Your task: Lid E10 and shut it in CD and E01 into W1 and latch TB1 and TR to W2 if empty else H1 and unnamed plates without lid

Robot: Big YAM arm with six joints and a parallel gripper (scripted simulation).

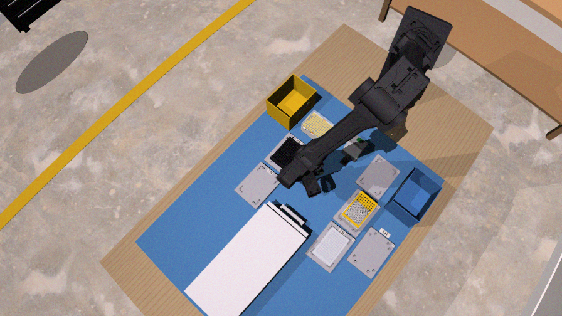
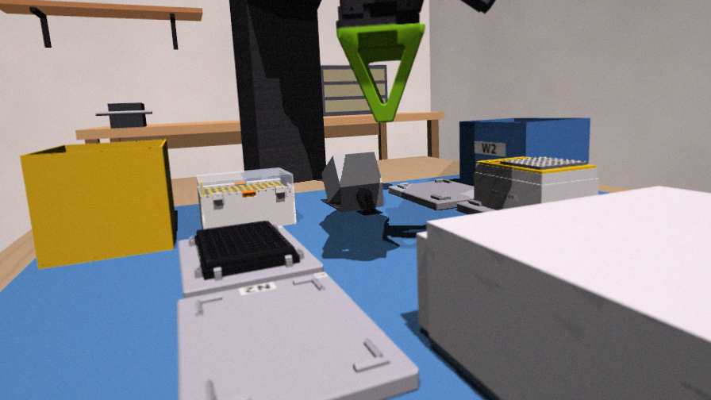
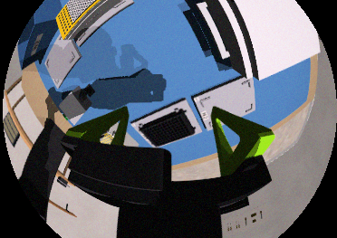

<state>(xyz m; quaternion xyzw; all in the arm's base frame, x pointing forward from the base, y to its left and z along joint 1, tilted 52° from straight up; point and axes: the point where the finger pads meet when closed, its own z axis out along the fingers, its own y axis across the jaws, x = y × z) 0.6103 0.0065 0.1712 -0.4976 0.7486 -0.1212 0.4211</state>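
The black plate lies 15 cm to the right of my hand, 13 cm below it and 4 cm behind it. The rest, counted from my hand: nest N4: 15 cm to the right, 14 cm below, 4 cm behind; nest N2: 14 cm below, 13 cm ahead, 11 cm to the right; clear lid: 21 cm ahead, 12 cm below, 10 cm to the left.
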